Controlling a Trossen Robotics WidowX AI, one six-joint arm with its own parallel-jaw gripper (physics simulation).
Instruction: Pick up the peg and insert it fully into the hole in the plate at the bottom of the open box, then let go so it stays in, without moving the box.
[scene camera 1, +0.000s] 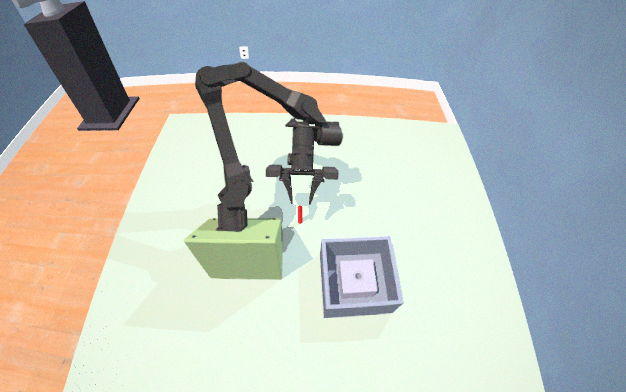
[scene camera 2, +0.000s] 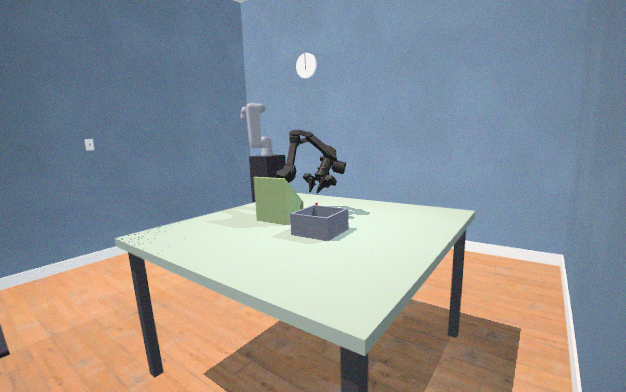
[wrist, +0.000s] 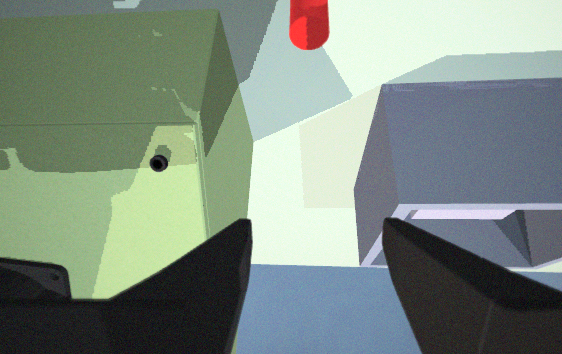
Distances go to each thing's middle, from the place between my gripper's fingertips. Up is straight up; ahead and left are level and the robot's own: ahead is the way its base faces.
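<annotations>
There is the pale plate (scene camera 1: 357, 279), 110 mm lower than my hand, 160 mm ahead of it and 160 mm to the right of it. As for the grey-blue box (scene camera 1: 388, 298), my gripper is 90 mm above it, and at the same time 160 mm short of it and 160 mm to the left of it.
</annotations>
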